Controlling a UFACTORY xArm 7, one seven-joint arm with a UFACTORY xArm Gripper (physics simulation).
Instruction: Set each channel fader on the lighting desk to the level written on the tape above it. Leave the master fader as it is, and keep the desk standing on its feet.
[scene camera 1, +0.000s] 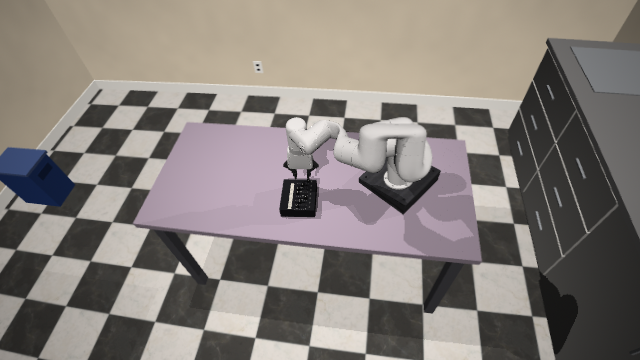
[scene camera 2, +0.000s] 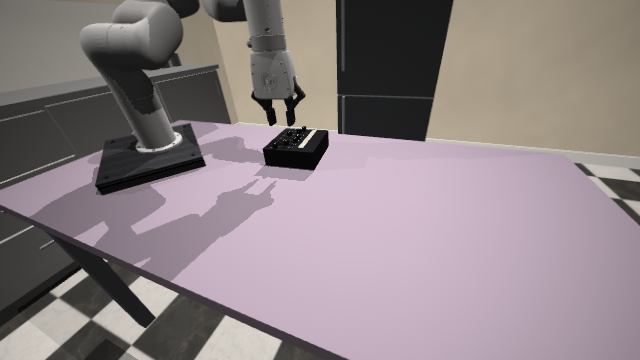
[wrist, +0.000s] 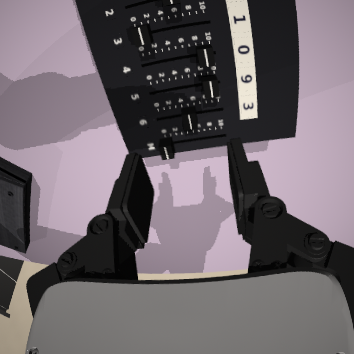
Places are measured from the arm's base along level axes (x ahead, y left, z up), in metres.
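Pixels of known places: gripper, fingertip midpoint: (scene camera 1: 302, 176) (scene camera 2: 282, 124) (wrist: 186, 166); arm's base, link origin: (scene camera 1: 398, 178) (scene camera 2: 160, 143).
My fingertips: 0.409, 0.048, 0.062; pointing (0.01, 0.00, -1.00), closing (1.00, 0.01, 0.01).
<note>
Ahead of a thing's pixels: the offset from my fingertips to its top centre, as dx, dy, dz. Level surfaces: height alone.
The black lighting desk @(+0.017, +0.048, -0.045) (scene camera 1: 285, 210) (scene camera 2: 289, 159) (wrist: 277, 65) stands flat on the table. In the wrist view its tape @(+0.048, +0.025, -0.058) (wrist: 244, 67) shows 1, 0, 9, 3 beside channels 3 to 6. The channel 3 fader @(-0.016, +0.068, -0.045) (wrist: 140, 36) is near 0, the channel 4 fader @(+0.020, +0.046, -0.045) (wrist: 205, 57) near 10, the channel 5 fader @(+0.021, +0.024, -0.045) (wrist: 211, 89) near the high end, and the channel 6 fader @(+0.003, +0.002, -0.045) (wrist: 189, 121) about mid-scale. The master fader @(-0.019, -0.022, -0.045) (wrist: 166, 149) is near 0. Channel 1 is outside the wrist view. My gripper (scene camera 1: 302, 176) (scene camera 2: 281, 123) (wrist: 186, 166) is partly open and empty, above the desk's master-side edge.
The desk rests on the purple table @(dz -0.114) (scene camera 1: 220, 175) (scene camera 2: 425, 240). The arm's black base plate (scene camera 1: 404, 204) (scene camera 2: 150, 175) (wrist: 15, 210) is bolted down beside it. Dark cabinets (scene camera 1: 575, 150) and a blue bin (scene camera 1: 37, 180) stand beyond the table.
</note>
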